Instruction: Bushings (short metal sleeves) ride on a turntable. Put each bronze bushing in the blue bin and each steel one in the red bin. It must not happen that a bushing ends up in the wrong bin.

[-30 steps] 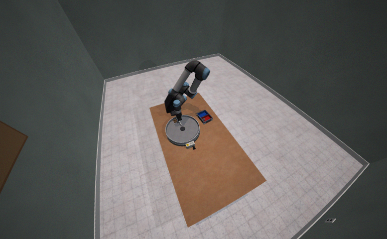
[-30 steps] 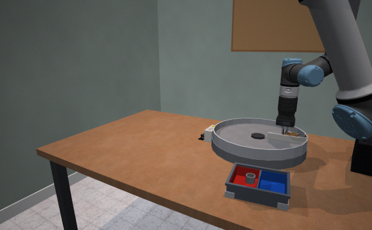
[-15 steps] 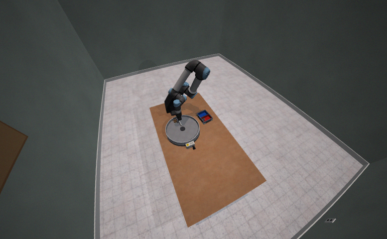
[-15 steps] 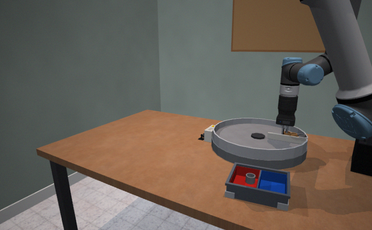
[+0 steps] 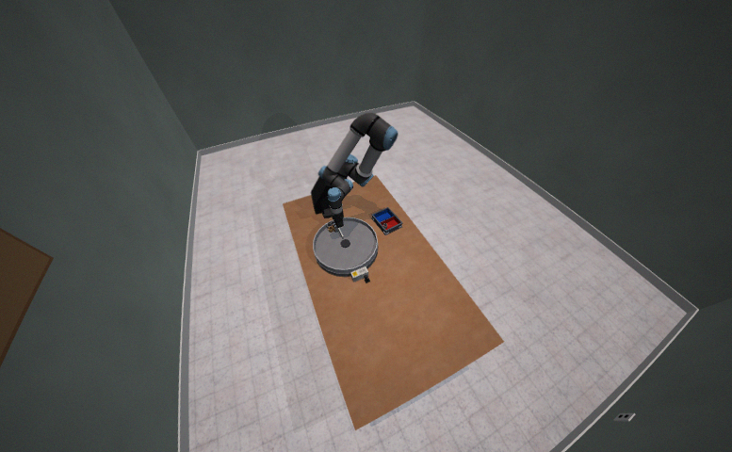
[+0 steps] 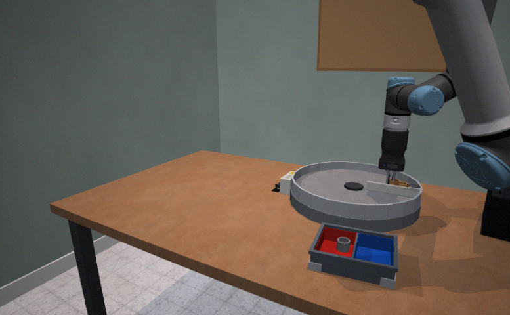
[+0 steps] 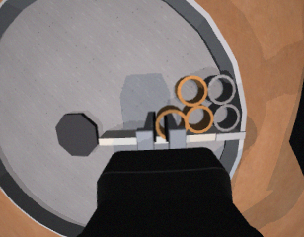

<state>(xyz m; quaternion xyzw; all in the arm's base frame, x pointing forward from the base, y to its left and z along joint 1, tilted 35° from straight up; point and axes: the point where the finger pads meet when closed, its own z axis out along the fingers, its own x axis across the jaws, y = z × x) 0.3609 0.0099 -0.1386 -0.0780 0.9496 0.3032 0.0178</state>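
My hand is 370 mm to the right of the bin, 70 mm above it and 30 mm past it. The rest, counted from my hand: grey turntable (110 mm ahead, 40 mm to the left, 40 mm below).
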